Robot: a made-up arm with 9 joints. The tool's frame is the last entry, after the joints.
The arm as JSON. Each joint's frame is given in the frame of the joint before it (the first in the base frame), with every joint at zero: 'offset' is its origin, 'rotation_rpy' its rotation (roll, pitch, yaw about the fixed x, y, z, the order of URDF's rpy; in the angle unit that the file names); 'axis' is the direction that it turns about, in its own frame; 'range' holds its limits. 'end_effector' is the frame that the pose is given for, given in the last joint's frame.
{
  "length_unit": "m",
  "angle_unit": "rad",
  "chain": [
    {
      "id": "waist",
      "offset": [
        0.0,
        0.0,
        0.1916
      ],
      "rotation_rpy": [
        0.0,
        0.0,
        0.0
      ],
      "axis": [
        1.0,
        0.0,
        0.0
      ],
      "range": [
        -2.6,
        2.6
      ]
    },
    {
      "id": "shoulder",
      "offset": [
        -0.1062,
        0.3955,
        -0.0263
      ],
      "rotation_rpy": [
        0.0,
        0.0,
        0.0
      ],
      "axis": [
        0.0,
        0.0,
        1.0
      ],
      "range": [
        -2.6,
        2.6
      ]
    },
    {
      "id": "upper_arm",
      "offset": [
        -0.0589,
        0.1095,
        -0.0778
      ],
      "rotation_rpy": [
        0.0,
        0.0,
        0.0
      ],
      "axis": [
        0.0,
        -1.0,
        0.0
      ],
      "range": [
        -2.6,
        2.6
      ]
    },
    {
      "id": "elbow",
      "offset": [
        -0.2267,
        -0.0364,
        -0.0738
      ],
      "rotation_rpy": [
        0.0,
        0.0,
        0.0
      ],
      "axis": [
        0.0,
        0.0,
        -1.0
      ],
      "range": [
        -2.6,
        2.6
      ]
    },
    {
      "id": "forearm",
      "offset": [
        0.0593,
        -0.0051,
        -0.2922
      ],
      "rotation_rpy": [
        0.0,
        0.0,
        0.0
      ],
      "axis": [
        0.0,
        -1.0,
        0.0
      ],
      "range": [
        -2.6,
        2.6
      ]
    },
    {
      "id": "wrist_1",
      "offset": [
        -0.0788,
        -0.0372,
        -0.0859
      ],
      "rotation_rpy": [
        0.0,
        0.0,
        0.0
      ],
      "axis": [
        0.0,
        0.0,
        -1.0
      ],
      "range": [
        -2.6,
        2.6
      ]
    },
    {
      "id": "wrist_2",
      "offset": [
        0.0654,
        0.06,
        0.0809
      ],
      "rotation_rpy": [
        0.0,
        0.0,
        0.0
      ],
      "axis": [
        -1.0,
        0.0,
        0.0
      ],
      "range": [
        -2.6,
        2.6
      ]
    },
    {
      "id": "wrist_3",
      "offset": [
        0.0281,
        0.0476,
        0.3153
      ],
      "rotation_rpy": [
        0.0,
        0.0,
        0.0
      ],
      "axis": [
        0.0,
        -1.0,
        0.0
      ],
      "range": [
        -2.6,
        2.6
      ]
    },
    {
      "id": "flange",
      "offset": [
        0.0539,
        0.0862,
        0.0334
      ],
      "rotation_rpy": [
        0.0,
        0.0,
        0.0
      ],
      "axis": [
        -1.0,
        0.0,
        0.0
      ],
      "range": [
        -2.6,
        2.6
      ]
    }
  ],
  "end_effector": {
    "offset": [
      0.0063,
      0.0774,
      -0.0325
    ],
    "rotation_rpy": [
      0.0,
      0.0,
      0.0
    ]
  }
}
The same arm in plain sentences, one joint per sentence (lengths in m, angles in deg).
The arm has nine revolute joints in a row. What follows holds with every joint at zero, and every direction is one of the base frame's.
Joint 1 sits 0.1916 m along +z from the base frame's origin and rotates about +x, from -148.97 to 148.97 deg.
Joint 2 sits 0.1062 m along -x and 0.3955 m along +y and 0.0263 m along -z from joint 1 and rotates about +z, from -148.97 to 148.97 deg.
Joint 3 sits 0.0589 m along -x and 0.1095 m along +y and 0.0778 m along -z from joint 2 and rotates about -y, from -148.97 to 148.97 deg.
Joint 4 sits 0.2267 m along -x and 0.0364 m along -y and 0.0738 m along -z from joint 3 and rotates about -z, from -148.97 to 148.97 deg.
Joint 5 sits 0.0593 m along +x and 0.0051 m along -y and 0.2922 m along -z from joint 4 and rotates about -y, from -148.97 to 148.97 deg.
Joint 6 sits 0.0788 m along -x and 0.0372 m along -y and 0.0859 m along -z from joint 5 and rotates about -z, from -148.97 to 148.97 deg.
Joint 7 sits 0.0654 m along +x and 0.0600 m along +y and 0.0809 m along +z from joint 6 and rotates about -x, from -148.97 to 148.97 deg.
Joint 8 sits 0.0281 m along +x and 0.0476 m along +y and 0.3153 m along +z from joint 7 and rotates about -y, from -148.97 to 148.97 deg.
Joint 9 sits 0.0539 m along +x and 0.0862 m along +y and 0.0334 m along +z from joint 8 and rotates about -x, from -148.97 to 148.97 deg.
The tool frame, which is the frame that the pose is given for, sits 0.0063 m along +x and 0.0774 m along +y and 0.0325 m along -z from joint 9; its axes are parallel to the base frame's.

